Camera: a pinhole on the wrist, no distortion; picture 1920 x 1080 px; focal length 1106.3 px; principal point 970.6 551.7 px. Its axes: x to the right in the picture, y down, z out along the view. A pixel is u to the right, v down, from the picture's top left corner.
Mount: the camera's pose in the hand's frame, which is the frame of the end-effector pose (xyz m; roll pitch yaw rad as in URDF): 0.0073 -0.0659 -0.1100 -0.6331 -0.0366 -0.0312
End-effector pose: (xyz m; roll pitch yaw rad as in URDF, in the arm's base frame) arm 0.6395 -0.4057 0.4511 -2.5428 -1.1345 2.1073
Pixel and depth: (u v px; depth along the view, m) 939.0 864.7 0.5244
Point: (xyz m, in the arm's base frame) 0.6101 -0.0144 0.2801
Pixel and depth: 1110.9 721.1 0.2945
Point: 0.6062 -0.2299 0.4207
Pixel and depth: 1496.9 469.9 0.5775
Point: 0.3465 0.0332 0.5070
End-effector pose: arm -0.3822 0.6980 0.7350 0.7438 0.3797 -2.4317
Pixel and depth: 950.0 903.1 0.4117
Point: -0.3944 0.5411 1.0113
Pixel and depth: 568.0 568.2 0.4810
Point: -0.3671 0.7259 1.1261
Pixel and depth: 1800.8 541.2 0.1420
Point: -0.4631 0.6232 0.7083
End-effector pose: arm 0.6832 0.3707 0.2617 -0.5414 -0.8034 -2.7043
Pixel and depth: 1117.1 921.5 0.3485
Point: 0.7354 0.1159 0.2796
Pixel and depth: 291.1 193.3 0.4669
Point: 1.1372 0.2941 0.2223
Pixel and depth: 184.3 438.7 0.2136
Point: 0.8313 0.3553 0.1796
